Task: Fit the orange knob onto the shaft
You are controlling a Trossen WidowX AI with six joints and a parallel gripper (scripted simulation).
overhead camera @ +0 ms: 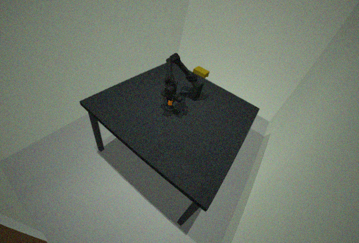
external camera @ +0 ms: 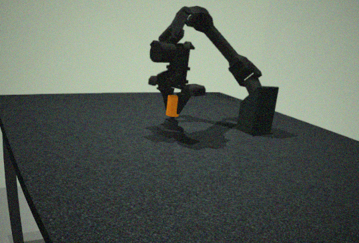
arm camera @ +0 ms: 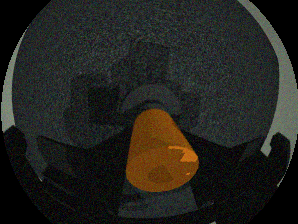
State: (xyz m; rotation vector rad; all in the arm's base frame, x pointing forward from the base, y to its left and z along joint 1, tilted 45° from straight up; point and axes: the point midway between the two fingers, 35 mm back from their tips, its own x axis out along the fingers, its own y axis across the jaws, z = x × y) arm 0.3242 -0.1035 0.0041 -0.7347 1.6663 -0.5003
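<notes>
My gripper tip is 2 cm below the orange knob. Also, from my gripper tip: round dark pedestal 4 cm below.
</notes>
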